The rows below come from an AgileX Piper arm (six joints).
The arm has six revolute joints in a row. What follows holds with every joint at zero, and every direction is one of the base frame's. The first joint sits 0.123 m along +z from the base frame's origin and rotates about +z. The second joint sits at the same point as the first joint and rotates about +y. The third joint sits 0.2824 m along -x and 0.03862 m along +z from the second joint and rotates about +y. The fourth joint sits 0.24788 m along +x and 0.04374 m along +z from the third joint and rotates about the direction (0.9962, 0, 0.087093). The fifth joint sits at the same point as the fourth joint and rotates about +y. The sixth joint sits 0.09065 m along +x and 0.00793 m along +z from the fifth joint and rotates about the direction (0.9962, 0, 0.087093). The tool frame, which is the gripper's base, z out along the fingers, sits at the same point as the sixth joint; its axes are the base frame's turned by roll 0, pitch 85 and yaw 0 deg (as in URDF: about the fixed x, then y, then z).
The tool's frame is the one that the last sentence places.
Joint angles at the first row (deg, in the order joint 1, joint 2, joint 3, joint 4, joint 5, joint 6):
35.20, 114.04, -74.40, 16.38, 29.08, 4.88
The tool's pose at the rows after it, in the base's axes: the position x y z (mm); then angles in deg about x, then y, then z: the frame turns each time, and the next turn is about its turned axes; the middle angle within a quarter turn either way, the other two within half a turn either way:
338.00, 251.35, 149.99, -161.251, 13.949, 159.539
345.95, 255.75, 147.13, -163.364, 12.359, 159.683
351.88, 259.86, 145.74, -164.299, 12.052, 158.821
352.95, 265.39, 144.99, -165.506, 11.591, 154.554
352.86, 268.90, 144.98, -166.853, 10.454, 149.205
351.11, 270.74, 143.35, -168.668, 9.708, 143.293
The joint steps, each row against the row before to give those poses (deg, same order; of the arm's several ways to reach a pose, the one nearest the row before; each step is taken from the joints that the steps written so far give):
0.00, 3.81, -4.71, -4.58, 5.45, 3.72
0.00, 2.42, -3.93, -2.06, 3.89, 1.49
0.11, 1.62, -2.69, -1.25, 1.77, 0.11
0.68, 1.08, -1.92, -1.59, 1.78, -2.59
0.47, 0.80, -1.67, -0.99, 2.49, -4.37
0.55, 0.51, -0.72, -1.69, 1.81, -4.50

